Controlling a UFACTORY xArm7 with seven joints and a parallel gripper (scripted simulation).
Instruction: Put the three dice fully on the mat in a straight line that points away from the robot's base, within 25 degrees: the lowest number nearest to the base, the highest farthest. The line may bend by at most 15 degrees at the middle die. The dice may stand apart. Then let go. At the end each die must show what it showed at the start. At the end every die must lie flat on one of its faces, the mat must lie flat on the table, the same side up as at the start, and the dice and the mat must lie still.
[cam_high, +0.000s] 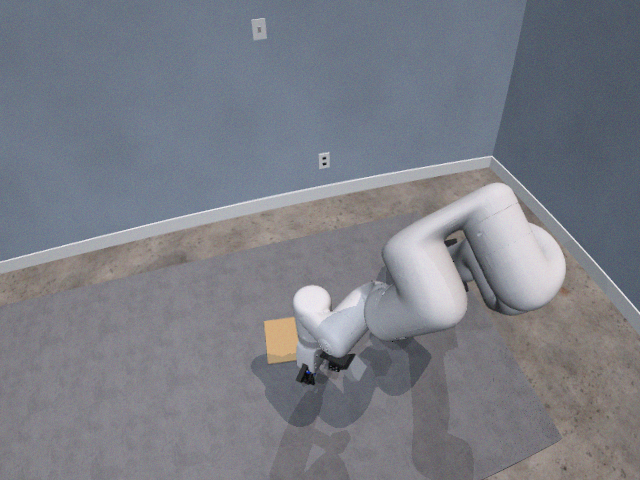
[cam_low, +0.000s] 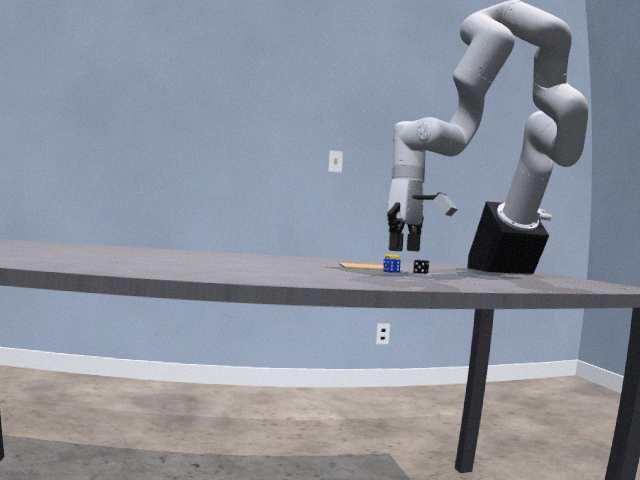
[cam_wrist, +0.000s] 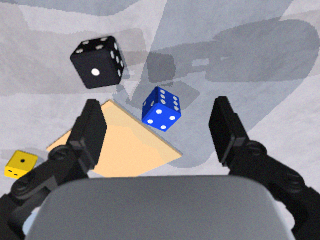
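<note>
Now: the blue die 3 cm ahead of my hand, 1 cm to the right of it and 4 cm below it. Also, from my hand: tan mat (6 cm ahead, 12 cm to the right, 6 cm below); black die (5 cm behind, 2 cm to the right, 4 cm below); yellow die (1 cm behind, 25 cm to the right, 4 cm below).
</note>
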